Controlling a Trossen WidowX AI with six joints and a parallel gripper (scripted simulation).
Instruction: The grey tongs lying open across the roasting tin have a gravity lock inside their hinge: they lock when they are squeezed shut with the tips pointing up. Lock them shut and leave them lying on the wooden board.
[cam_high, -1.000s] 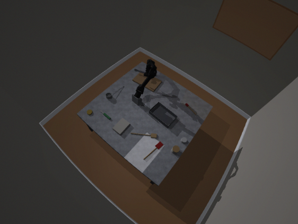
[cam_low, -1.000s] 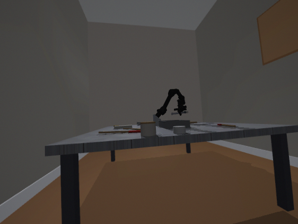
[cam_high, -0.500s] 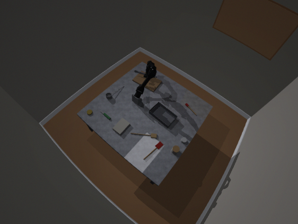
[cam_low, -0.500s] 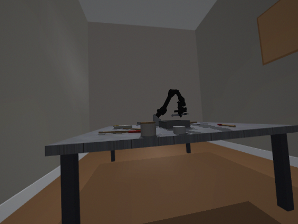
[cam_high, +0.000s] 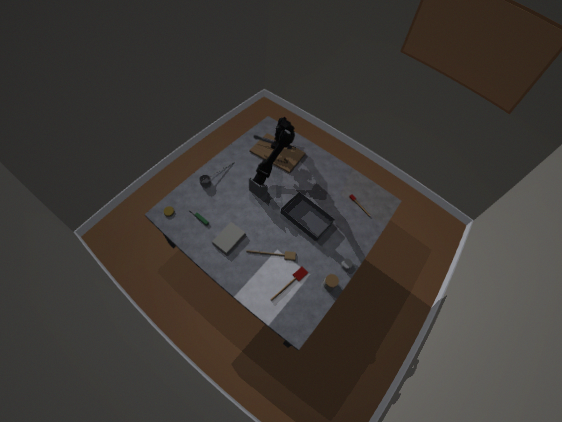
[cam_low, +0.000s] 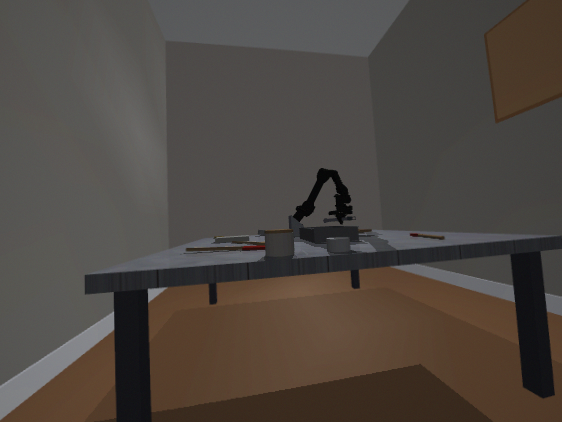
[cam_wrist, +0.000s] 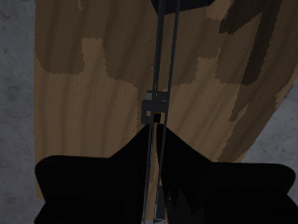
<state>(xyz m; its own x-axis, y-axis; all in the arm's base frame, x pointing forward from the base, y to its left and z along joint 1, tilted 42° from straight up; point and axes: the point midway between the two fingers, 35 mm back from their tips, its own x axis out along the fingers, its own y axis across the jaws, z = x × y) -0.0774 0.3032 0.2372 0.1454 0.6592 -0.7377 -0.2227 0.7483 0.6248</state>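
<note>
The wooden board is 5 cm below my gripper tip. The rest, counted from my gripper tip: green-handled tool (78 cm to the right, 13 cm behind, 5 cm below); then beige block (79 cm to the right, 14 cm ahead, 4 cm below); then roasting tin (47 cm ahead, 38 cm to the right, 3 cm below).
</note>
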